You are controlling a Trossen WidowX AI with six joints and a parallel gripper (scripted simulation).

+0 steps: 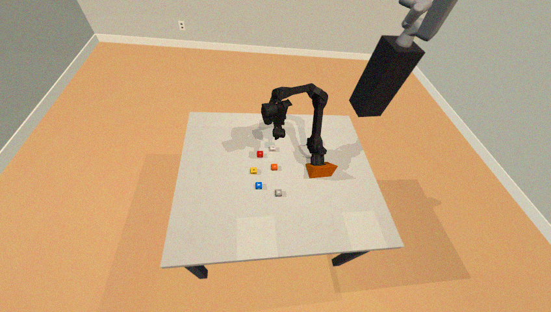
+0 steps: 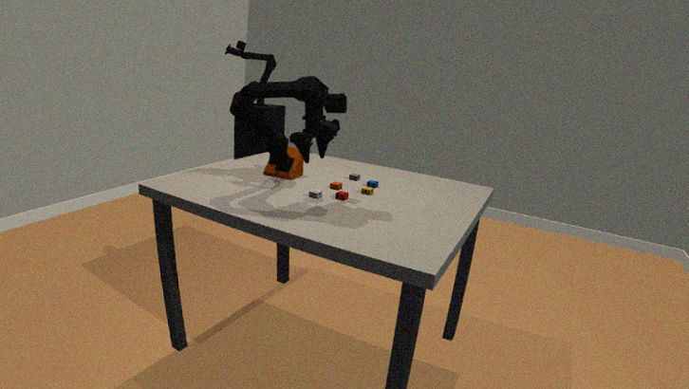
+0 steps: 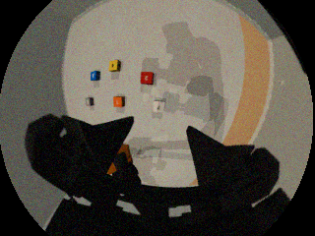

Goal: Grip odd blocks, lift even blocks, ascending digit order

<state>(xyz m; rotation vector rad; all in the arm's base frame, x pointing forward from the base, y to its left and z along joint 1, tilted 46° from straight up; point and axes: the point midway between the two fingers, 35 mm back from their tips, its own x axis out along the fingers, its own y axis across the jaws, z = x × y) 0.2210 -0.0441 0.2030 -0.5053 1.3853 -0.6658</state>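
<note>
My gripper tip is 14 cm to the right of the orange block, 12 cm above it and 2 cm short of it. Also, from my gripper tip: red block (11 cm below, 8 cm ahead, 5 cm to the left); then white block (11 cm below, 1 cm to the left); then yellow block (15 cm to the left, 14 cm ahead, 11 cm below).
</note>
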